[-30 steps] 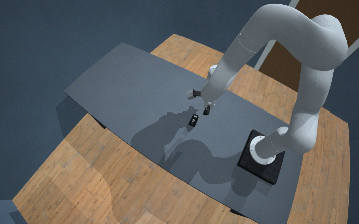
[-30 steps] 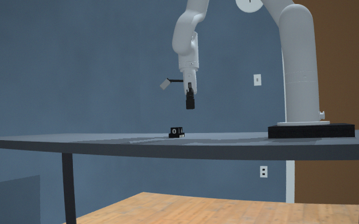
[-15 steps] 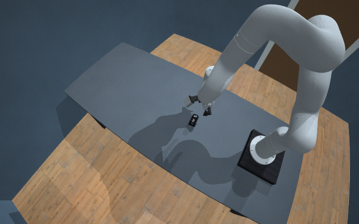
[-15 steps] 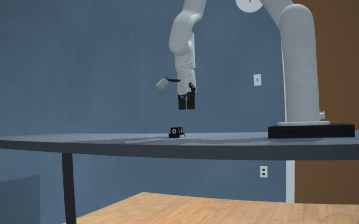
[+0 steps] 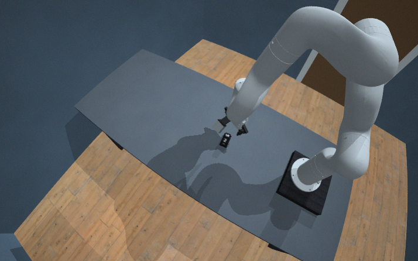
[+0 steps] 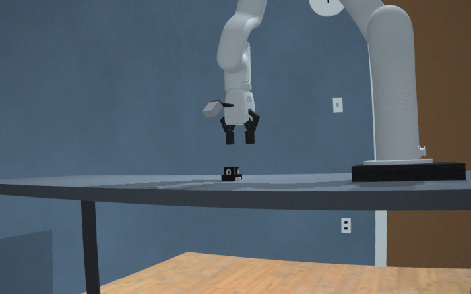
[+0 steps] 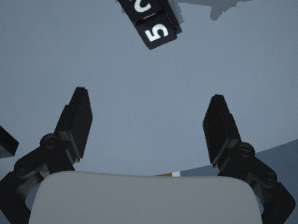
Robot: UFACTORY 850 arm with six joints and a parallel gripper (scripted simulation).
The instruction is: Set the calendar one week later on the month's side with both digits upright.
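Now: hand 10 cm above the calendar cube and 5 cm to the right of it. From my hand the other things lie so: black tray: 11 cm below, 4 cm to the left.
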